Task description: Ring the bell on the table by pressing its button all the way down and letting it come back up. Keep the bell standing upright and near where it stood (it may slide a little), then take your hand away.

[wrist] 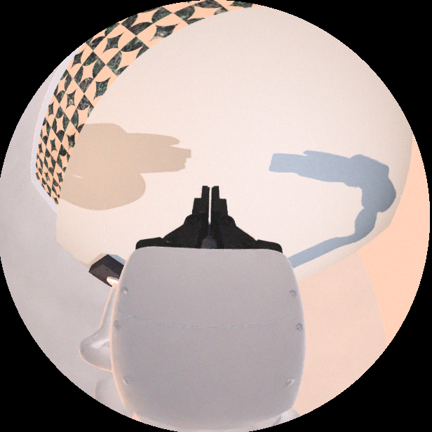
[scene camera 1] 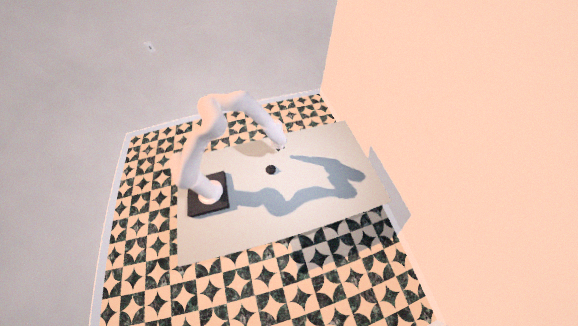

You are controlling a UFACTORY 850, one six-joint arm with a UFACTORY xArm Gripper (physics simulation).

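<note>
The bell (scene camera 1: 270,169) is a small dark round thing standing on the pale table (scene camera 1: 225,235) (wrist: 300,75), near its middle in the scene view. In the wrist view the bell does not show clearly; the fingers and the gripper housing cover the area below the fingertips. My gripper (scene camera 1: 280,148) (wrist: 209,197) is shut with nothing between its black fingers. It hangs above the table, and in the scene view it appears up and slightly right of the bell, apart from it. The bell's button is too small to make out.
The arm's dark base plate (scene camera 1: 223,192) (wrist: 105,269) sits at the table's left end in the scene view. Shadows of the arm lie across the table. A patterned tile floor (scene camera 1: 265,275) (wrist: 100,65) surrounds it, and a peach wall (scene camera 1: 475,150) rises at the right.
</note>
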